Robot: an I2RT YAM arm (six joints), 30 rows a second.
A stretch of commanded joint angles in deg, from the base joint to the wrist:
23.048, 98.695, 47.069, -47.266, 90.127, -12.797
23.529, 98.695, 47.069, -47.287, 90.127, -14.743
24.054, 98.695, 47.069, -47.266, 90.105, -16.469
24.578, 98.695, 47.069, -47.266, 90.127, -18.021
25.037, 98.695, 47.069, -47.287, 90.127, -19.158
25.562, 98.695, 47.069, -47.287, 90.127, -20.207
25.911, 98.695, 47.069, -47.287, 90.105, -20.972
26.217, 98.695, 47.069, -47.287, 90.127, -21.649
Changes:
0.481, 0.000, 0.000, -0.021, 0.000, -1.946
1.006, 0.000, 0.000, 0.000, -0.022, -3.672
1.530, 0.000, 0.000, 0.000, 0.000, -5.224
1.989, 0.000, 0.000, -0.021, 0.000, -6.361
2.514, 0.000, 0.000, -0.021, 0.000, -7.410
2.863, 0.000, 0.000, -0.021, -0.022, -8.175
3.169, 0.000, 0.000, -0.021, 0.000, -8.852

